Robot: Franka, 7 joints.
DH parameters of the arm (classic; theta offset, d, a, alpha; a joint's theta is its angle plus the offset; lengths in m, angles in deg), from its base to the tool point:
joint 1: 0 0.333 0 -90
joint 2: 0 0 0 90
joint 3: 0 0.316 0.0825 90
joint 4: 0 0 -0.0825 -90
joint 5: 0 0.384 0 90
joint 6: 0 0 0.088 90
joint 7: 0 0.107 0 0
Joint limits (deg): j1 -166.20..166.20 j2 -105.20..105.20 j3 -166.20..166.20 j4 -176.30..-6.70 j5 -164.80..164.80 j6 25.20..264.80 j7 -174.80..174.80
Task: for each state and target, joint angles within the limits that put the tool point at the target. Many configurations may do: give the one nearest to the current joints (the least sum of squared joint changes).
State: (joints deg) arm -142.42 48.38 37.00 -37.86 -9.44 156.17 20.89
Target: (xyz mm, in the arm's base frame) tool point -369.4 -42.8 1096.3
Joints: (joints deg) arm -166.20 11.53 -9.30 -32.66 8.68 176.28 20.89
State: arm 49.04 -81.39 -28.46 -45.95 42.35 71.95 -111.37
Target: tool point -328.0 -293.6 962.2
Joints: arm 37.60 -65.91 -17.12 -41.99 46.65 82.74 -111.37
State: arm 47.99 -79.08 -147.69 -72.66 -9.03 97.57 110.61
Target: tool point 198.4 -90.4 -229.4
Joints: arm 81.12 -105.20 -156.93 -103.51 -9.81 105.70 110.61
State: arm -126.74 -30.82 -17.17 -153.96 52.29 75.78 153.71
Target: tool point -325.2 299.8 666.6
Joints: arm -155.11 -41.47 -58.47 -114.93 56.22 94.93 153.71
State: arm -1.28 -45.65 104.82 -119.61 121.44 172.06 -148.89
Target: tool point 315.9 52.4 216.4
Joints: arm -62.26 -54.61 105.04 -160.63 123.58 162.63 -148.89
